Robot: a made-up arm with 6 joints.
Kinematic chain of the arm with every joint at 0, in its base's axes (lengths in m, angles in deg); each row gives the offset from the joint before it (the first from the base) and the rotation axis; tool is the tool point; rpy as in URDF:
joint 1: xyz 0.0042 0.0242 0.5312 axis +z
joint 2: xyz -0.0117 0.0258 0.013 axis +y
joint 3: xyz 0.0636 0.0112 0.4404 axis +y
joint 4: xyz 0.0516 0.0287 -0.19 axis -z
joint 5: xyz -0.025 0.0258 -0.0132 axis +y
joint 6: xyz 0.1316 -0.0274 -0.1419 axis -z
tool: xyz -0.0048 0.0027 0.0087 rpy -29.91 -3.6 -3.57
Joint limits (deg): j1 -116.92..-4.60 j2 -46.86..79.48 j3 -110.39..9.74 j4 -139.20..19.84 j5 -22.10..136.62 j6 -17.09..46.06
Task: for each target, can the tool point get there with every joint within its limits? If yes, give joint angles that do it. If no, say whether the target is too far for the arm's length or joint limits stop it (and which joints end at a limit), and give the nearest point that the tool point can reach.
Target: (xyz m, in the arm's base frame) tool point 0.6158 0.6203 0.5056
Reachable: no: joint limits stop it (at a limit: joint 1, joint 5, joint 6) | nearest point 0.5812 0.1900 0.5056 | short by 0.432 m
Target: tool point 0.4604 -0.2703 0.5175
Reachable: yes | joints -40.88 40.07 -66.27 -66.48 33.35 34.77
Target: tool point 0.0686 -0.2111 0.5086
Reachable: yes | joints -43.07 64.19 -12.67 -77.48 114.05 24.36
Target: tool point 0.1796 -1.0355 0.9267
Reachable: no: too far | nearest point 0.1231 -0.6943 0.8049 | short by 0.367 m
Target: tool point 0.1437 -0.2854 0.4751
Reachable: yes | joints -82.02 36.81 -32.08 -78.42 26.96 30.91
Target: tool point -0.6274 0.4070 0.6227
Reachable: no: joint limits stop it (at a limit: joint 2, joint 3, joint 4, joint 5, joint 6) | nearest point -0.2697 0.1902 0.6477 | short by 0.419 m
